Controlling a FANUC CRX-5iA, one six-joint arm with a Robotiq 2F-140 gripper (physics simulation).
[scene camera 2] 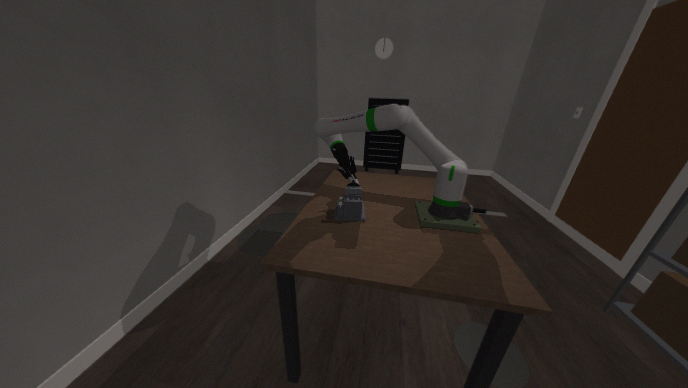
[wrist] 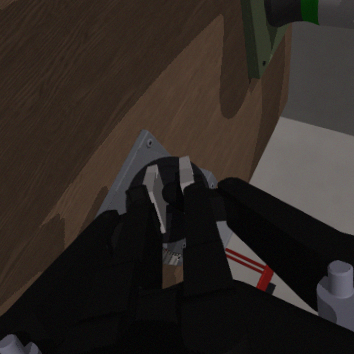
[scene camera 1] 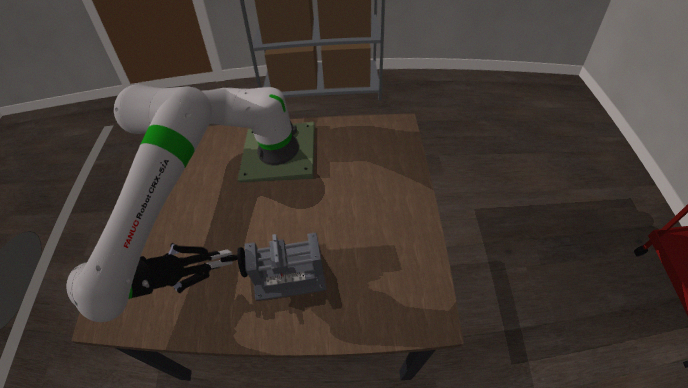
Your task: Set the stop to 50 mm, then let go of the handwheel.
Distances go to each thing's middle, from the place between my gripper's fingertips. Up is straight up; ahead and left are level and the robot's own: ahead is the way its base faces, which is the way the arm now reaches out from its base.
Right now my hand is 1 cm short of the black handwheel (wrist: 168, 166), 2 cm to the right of it and 1 cm above it.
